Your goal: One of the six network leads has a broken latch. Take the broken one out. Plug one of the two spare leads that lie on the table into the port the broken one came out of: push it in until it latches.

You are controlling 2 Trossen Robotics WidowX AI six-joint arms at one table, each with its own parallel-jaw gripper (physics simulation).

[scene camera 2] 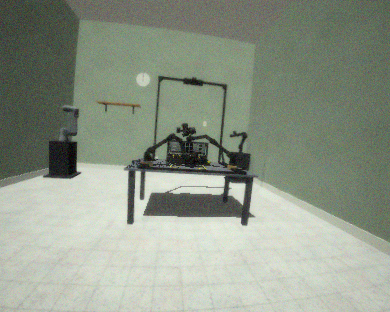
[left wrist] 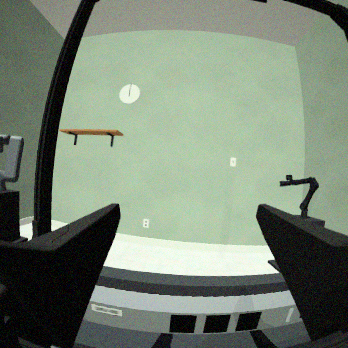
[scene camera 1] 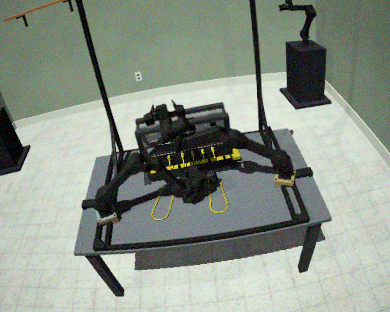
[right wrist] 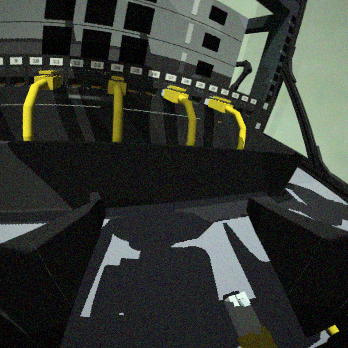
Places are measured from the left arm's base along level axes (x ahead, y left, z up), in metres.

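Pixels of known places: left gripper, fingertip midpoint: (left wrist: pixel 189 211) (scene camera 1: pixel 162 102); right gripper, fingertip midpoint: (scene camera 1: pixel 202 170) (right wrist: pixel 177 205); left arm's base, link origin: (scene camera 2: pixel 232 165) (scene camera 1: pixel 285 174); right arm's base, link origin: (scene camera 2: pixel 147 161) (scene camera 1: pixel 105 212).
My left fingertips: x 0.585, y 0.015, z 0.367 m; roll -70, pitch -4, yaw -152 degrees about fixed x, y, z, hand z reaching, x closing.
Note:
Ahead of a thing's pixels: the offset from my left fingertips to its top centre. "spot": to the spot under its first point. Level surfaces: height alone.
The patch panel (scene camera 1: pixel 175 149) (right wrist: pixel 97 65) carries yellow network leads; four plugs show in the right wrist view, including one @(spot: 0.015 m right, 0.101 m back, 0.321 m down) (right wrist: pixel 117 86) near the middle and one @(spot: 0.075 m right, 0.182 m back, 0.321 m down) (right wrist: pixel 219 104) at the right. Which latch is broken cannot be told. Two spare leads lie looped on the table, one loop @(spot: 0.363 m left, 0.069 m back, 0.404 m down) (scene camera 1: pixel 160 219) at left and one (scene camera 1: pixel 219 212) at right; the arm hides part of them. A spare's plug @(0.084 m left, 0.214 m back, 0.397 m down) (right wrist: pixel 239 300) shows low between the right fingers. My right gripper (scene camera 1: pixel 209 178) (right wrist: pixel 177 205) is open, above the table in front of the panel. My left gripper (scene camera 1: pixel 164 106) (left wrist: pixel 189 211) is open, high above the rack.
The black frame rack (scene camera 1: pixel 224 106) stands behind the panel. A dark ledge @(0.001 m right, 0.078 m back, 0.345 m down) (right wrist: pixel 150 172) crosses in front of the plugs and hides the lower cords. The arms pass close together over the panel. Black posts (scene camera 1: pixel 92 60) (left wrist: pixel 47 130) rise from the table @(0.409 m down) (scene camera 1: pixel 235 220).

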